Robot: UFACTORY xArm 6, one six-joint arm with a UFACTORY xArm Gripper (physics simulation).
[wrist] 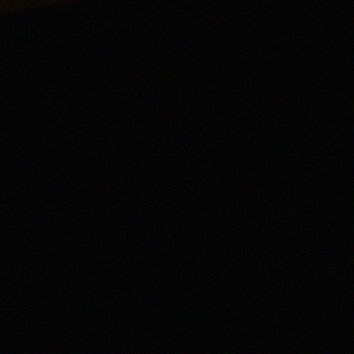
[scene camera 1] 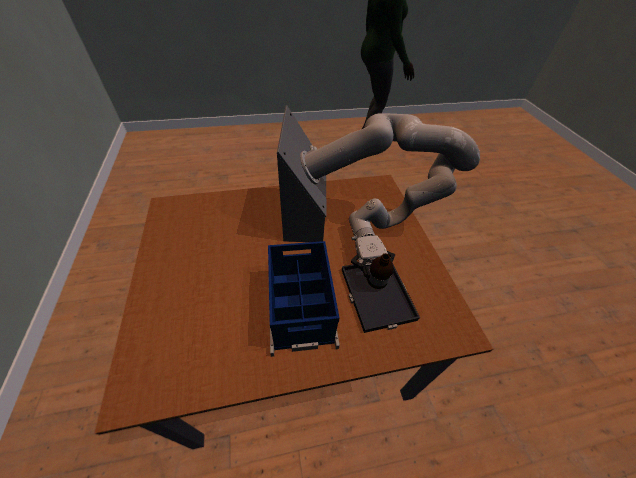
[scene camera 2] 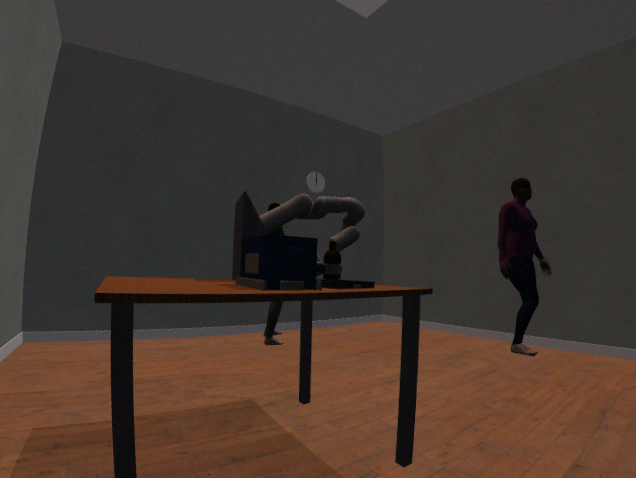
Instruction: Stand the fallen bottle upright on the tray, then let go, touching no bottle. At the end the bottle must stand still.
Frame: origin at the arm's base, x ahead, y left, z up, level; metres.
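Seen in the pictures: gripper, fingertip midpoint: (scene camera 1: 380, 276) (scene camera 2: 333, 269); arm's base, link origin: (scene camera 1: 309, 168) (scene camera 2: 257, 227).
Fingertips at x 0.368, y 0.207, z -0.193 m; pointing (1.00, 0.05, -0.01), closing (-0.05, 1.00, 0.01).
Observation:
Pixels of each thing's middle, then the offset from my fingertips to it. Level surfaces: height alone.
- brown bottle, body centre: (scene camera 1: 381, 268) (scene camera 2: 332, 260) dx -0.004, dy -0.002, dz +0.038 m
- black tray, body centre: (scene camera 1: 378, 292) (scene camera 2: 335, 283) dx +0.027, dy -0.003, dz -0.059 m
- blue divided crate, body centre: (scene camera 1: 300, 293) (scene camera 2: 275, 263) dx +0.048, dy -0.278, dz +0.016 m
- wooden table, surface height: dz -0.071 m
The brown bottle (scene camera 1: 382, 268) (scene camera 2: 332, 258) with a pale label stands upright, neck up, at the back part of the black tray (scene camera 1: 385, 308) (scene camera 2: 362, 284). Its base is at about the tray's level; whether it touches the tray floor I cannot tell. My gripper (scene camera 1: 379, 273) reaches in low from the back and is shut on the bottle's body. In scene camera 2 the bottle and the crate hide most of the gripper. The wrist view is almost fully black, so the fingers and the bottle's base cannot be made out there.
A blue divided crate (scene camera 1: 279, 336) (scene camera 2: 293, 262) stands left of the tray on the wooden table (scene camera 1: 195, 308) (scene camera 2: 169, 287). The grey mounting stand (scene camera 1: 300, 215) (scene camera 2: 239, 246) of the arm rises behind the crate. A person (scene camera 1: 383, 46) is in the background; another person (scene camera 2: 519, 236) is at the right.

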